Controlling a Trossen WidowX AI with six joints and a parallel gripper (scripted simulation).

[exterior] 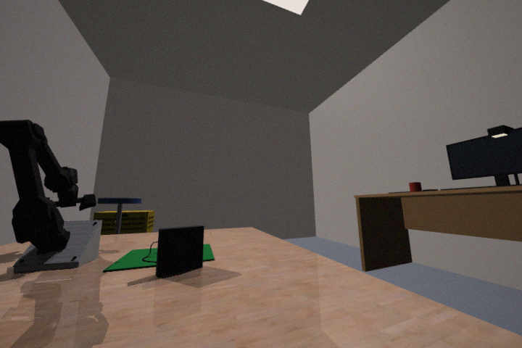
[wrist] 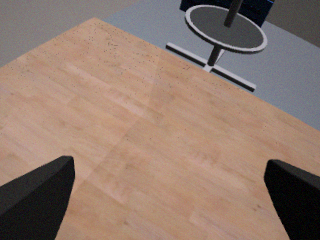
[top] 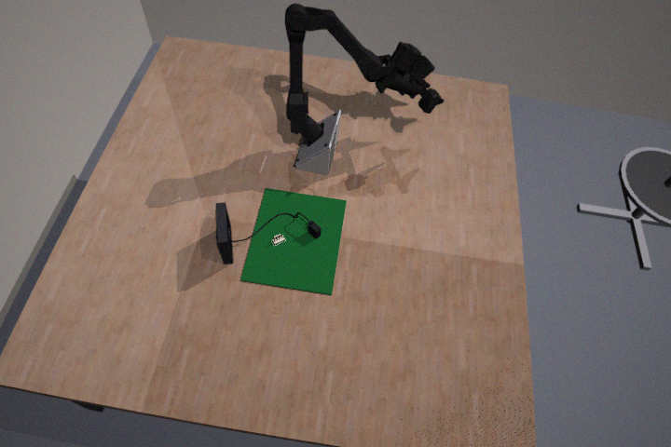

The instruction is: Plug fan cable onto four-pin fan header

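Now: gripper tip 440 mm short of the black plug, 350 mm to the left of it and 130 mm above it. Round my gripper tip: green board (450 mm ahead, 400 mm to the right, 170 mm below); white four-pin header (460 mm ahead, 450 mm to the right, 160 mm below); black fan (480 mm ahead, 580 mm to the right, 100 mm below).
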